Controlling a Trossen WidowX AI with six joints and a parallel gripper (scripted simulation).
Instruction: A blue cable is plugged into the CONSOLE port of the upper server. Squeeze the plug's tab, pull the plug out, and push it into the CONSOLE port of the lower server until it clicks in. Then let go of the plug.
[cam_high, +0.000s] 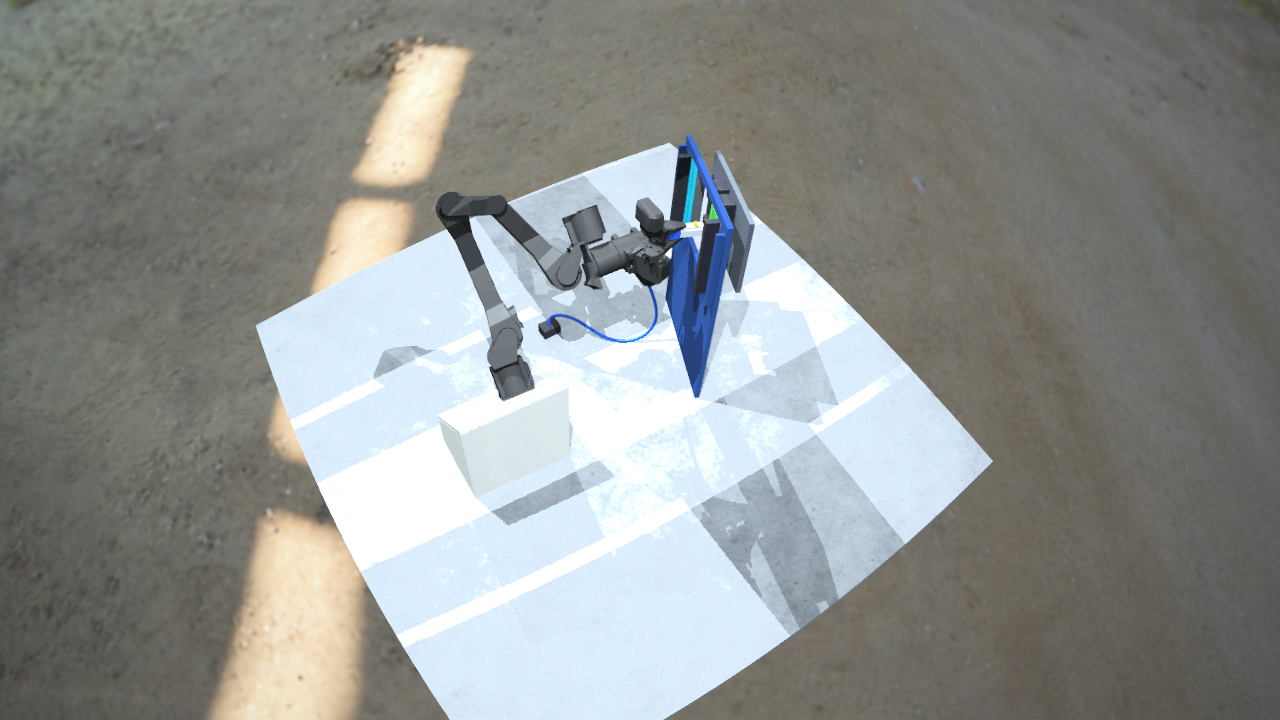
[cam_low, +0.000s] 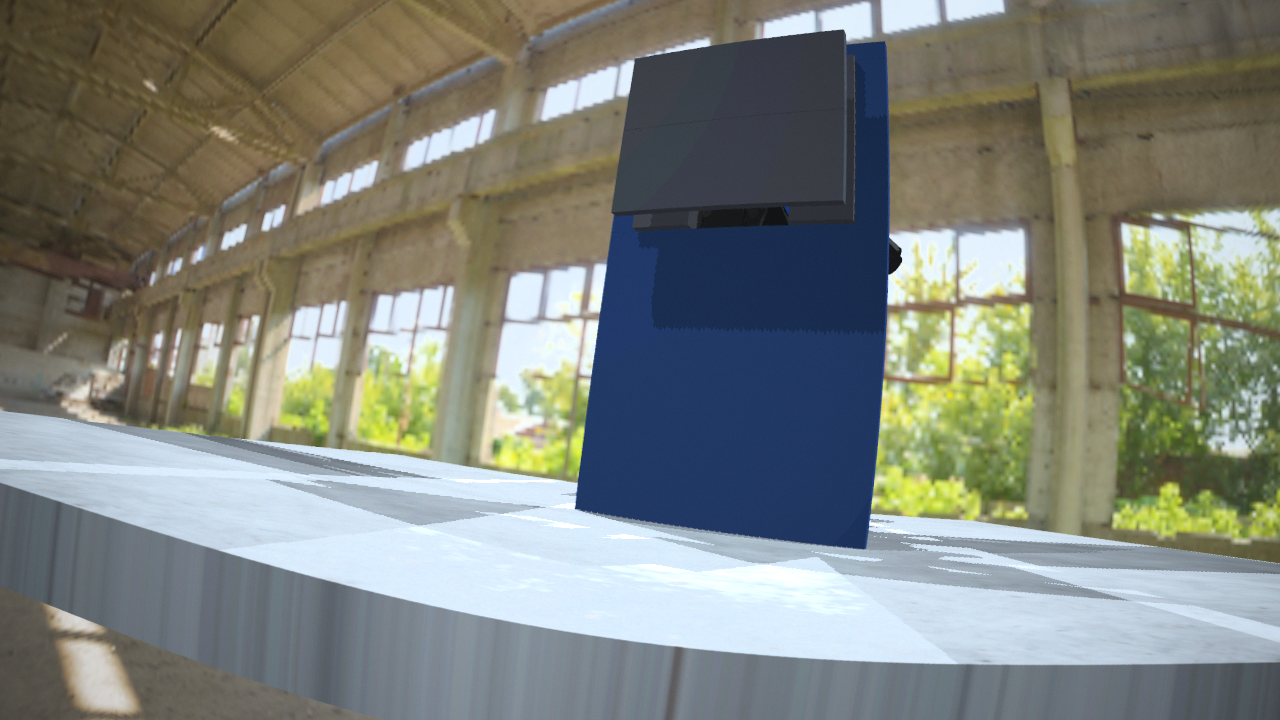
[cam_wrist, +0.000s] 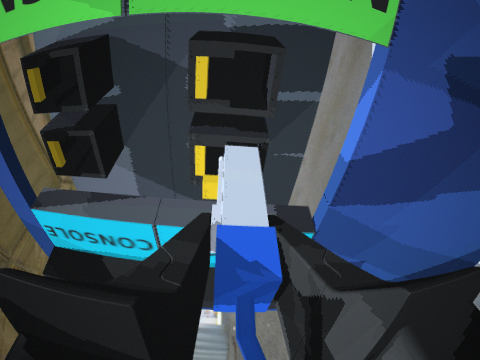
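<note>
Right now the blue cable plug is right at my gripper tip. From my gripper tip the other things lie so: black block: 31 cm below, 23 cm behind, 12 cm to the left.
</note>
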